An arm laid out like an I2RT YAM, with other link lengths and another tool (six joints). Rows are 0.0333 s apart.
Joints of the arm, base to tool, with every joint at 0 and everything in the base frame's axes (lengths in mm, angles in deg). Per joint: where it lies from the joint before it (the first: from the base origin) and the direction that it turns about. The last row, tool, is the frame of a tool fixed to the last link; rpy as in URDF.
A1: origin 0 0 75.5 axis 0 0 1
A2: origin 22.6 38.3 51.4 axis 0 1 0
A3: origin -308.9 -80.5 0 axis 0 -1 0
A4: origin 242.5 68.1 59.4 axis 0 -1 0
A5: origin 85.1 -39 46.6 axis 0 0 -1
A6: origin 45.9 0 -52.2 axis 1 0 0
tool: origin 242 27 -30 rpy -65.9 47.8 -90
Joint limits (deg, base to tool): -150..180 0..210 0..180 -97..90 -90..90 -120..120
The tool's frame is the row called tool.
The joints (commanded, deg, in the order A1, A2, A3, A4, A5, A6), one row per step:
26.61 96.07 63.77 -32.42 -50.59 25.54
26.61 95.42 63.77 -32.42 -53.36 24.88
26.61 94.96 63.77 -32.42 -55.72 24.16
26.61 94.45 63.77 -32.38 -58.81 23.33
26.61 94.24 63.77 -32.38 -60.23 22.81
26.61 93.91 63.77 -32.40 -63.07 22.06
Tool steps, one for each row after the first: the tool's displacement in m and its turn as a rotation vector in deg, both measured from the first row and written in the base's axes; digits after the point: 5 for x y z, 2 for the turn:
-0.00821 0.00377 0.01454 2.60 -0.01 1.56
-0.01531 0.00638 0.02641 4.80 -0.07 2.98
-0.02445 0.00918 0.04168 7.65 -0.04 4.77
-0.02874 0.01012 0.04852 8.96 -0.11 5.65
-0.03717 0.01158 0.06191 11.52 0.08 7.25

